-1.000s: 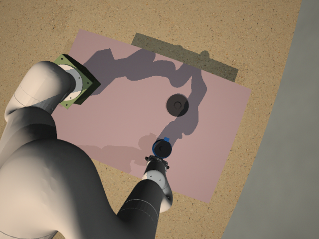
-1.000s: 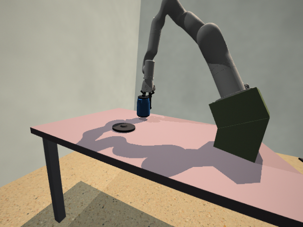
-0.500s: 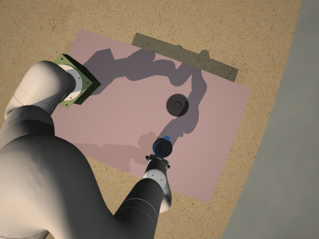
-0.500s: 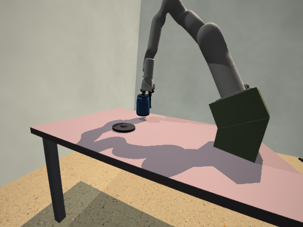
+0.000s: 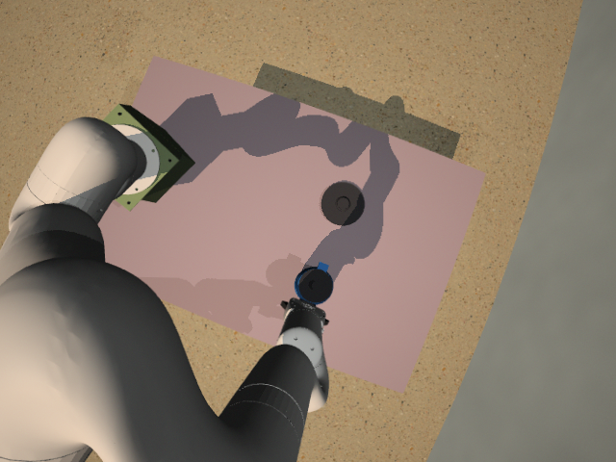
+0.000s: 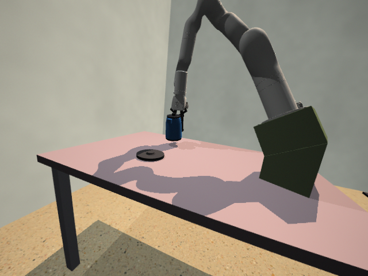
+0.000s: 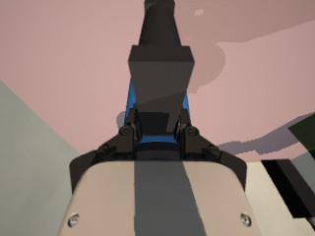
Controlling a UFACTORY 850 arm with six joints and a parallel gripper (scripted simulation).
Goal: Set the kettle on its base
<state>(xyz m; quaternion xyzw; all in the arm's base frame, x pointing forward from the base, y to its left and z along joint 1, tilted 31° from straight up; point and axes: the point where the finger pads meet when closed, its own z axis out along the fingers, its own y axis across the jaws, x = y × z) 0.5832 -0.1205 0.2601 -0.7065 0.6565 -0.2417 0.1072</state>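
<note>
My gripper is now 20 mm to the right of the blue kettle and 60 mm above it. Also, from my hand: round black base (20 mm behind, 340 mm to the left, 190 mm below).
</note>
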